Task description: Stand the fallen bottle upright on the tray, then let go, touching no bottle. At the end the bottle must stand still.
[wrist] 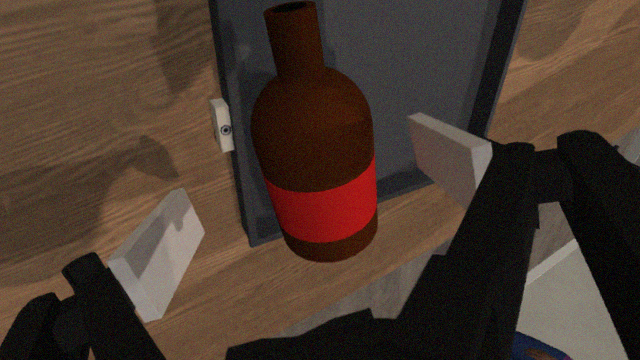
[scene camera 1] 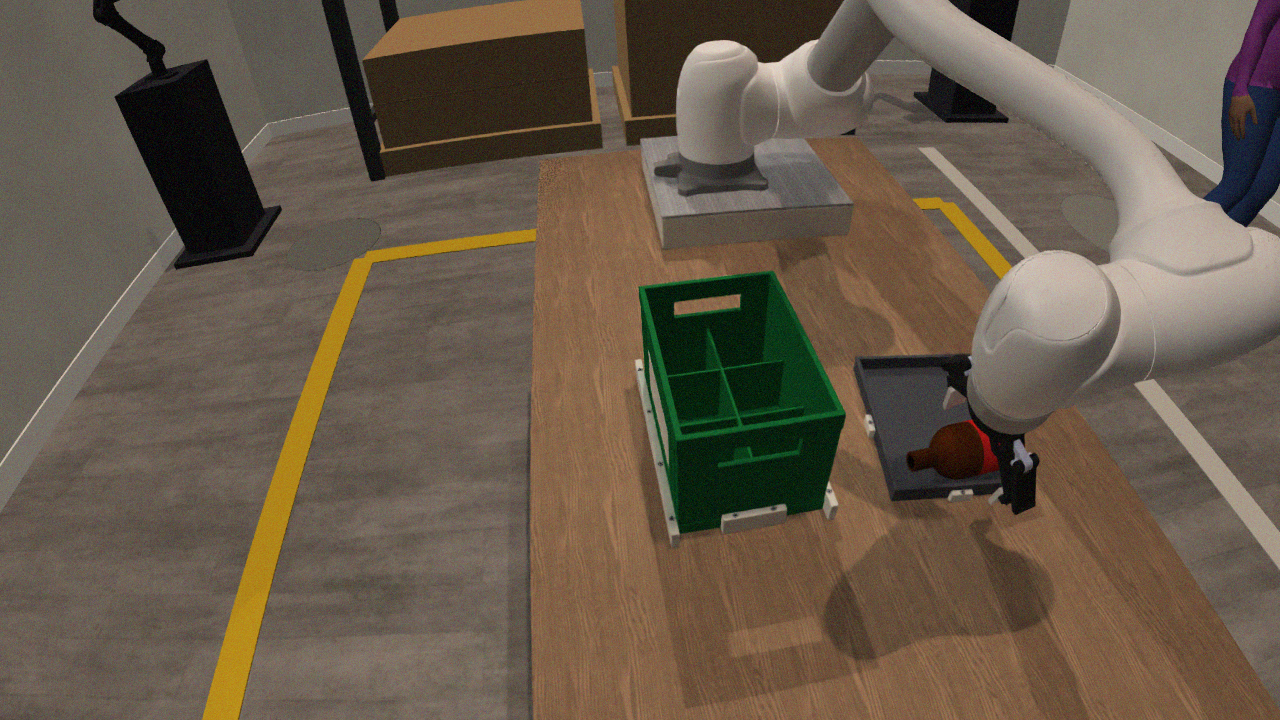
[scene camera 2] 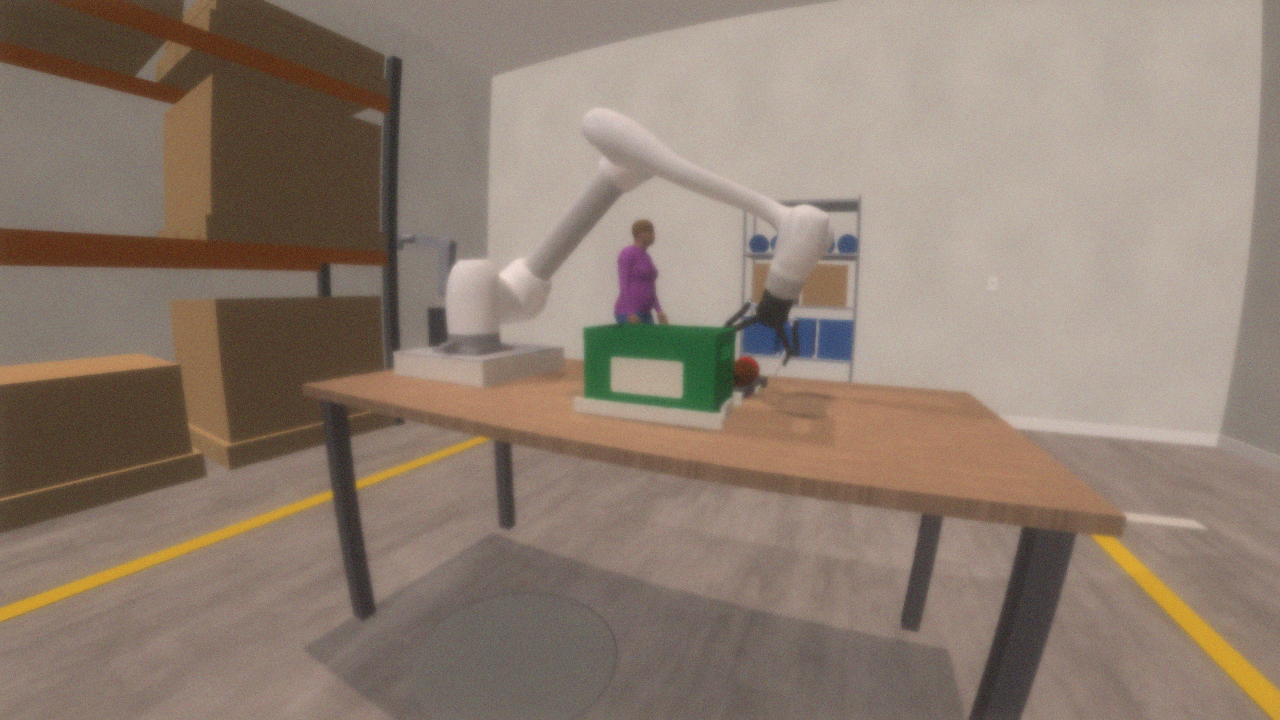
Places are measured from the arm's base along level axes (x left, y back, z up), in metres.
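Where they show: gripper, fingertip midpoint: [wrist: 301, 176] [scene camera 1: 976, 449] [scene camera 2: 750, 364]; arm's base at its link origin: [scene camera 1: 716, 173] [scene camera 2: 474, 351].
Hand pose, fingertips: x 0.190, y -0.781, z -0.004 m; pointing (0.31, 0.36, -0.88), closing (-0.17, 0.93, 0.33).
Note:
Things, the pixels of their top centre, and the offset from my fingertips. "spot": a spot on its surface instead. Level surfaces: height alone.
- brown bottle at its top centre: [wrist: 345, 167] [scene camera 1: 969, 431] [scene camera 2: 742, 360] dx -0.004, dy +0.021, dz +0.012 m
- dark grey tray at a spot on its surface: [wrist: 415, 60] [scene camera 1: 914, 410] spot: dx -0.018, dy +0.134, dz -0.062 m
- green crate at its top centre: [scene camera 1: 732, 343] [scene camera 2: 662, 327] dx -0.301, dy +0.129, dz +0.108 m
- wooden table at its surface level: dz -0.067 m
The brown bottle [scene camera 1: 957, 450] [scene camera 2: 745, 369] [wrist: 312, 125] with a red label lies on its side at the near end of the dark grey tray [scene camera 1: 908, 402] [wrist: 415, 60]. Its neck points towards the green crate. My gripper [scene camera 1: 975, 447] [scene camera 2: 760, 349] [wrist: 301, 176] is open, with nothing held. It is tilted above the bottle's label end. In the wrist view the pale fingertips stand wide apart, one on each side of the bottle, with gaps to it. In scene camera 1 the arm and a finger hide the bottle's base.
The green crate [scene camera 1: 751, 470] [scene camera 2: 657, 367] with dividers stands beside the tray on the wooden table [scene camera 1: 590, 537] [scene camera 2: 895, 447], between white holding strips. Small white blocks sit against the tray's edges. The arm's base plinth [scene camera 1: 756, 223] [scene camera 2: 483, 365] is at the table's far end.

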